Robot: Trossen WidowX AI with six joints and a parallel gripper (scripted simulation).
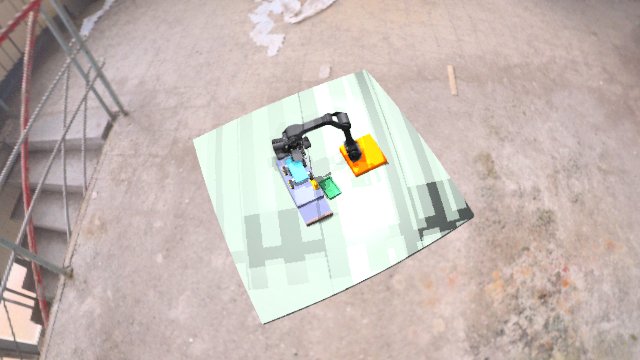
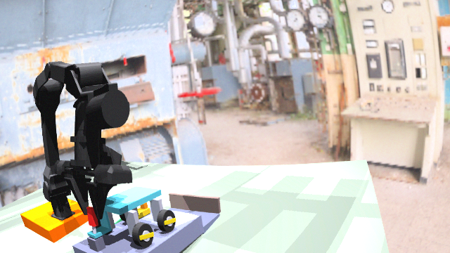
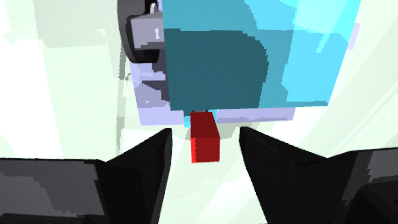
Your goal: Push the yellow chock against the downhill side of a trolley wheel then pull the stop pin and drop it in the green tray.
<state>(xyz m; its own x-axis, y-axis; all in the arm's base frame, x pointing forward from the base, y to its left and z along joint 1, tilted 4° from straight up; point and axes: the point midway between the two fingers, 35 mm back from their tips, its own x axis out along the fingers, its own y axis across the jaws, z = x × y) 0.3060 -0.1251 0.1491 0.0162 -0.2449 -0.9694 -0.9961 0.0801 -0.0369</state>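
My gripper tip is 2 cm above the red-headed stop pin and 1 cm to the left of it. Also, from my gripper tip: trolley 9 cm to the left, 4 cm below, 3 cm ahead; then yellow chock 18 cm to the left, 7 cm below, 2 cm behind; then grey-blue ramp 10 cm to the left, 10 cm below, 3 cm ahead.
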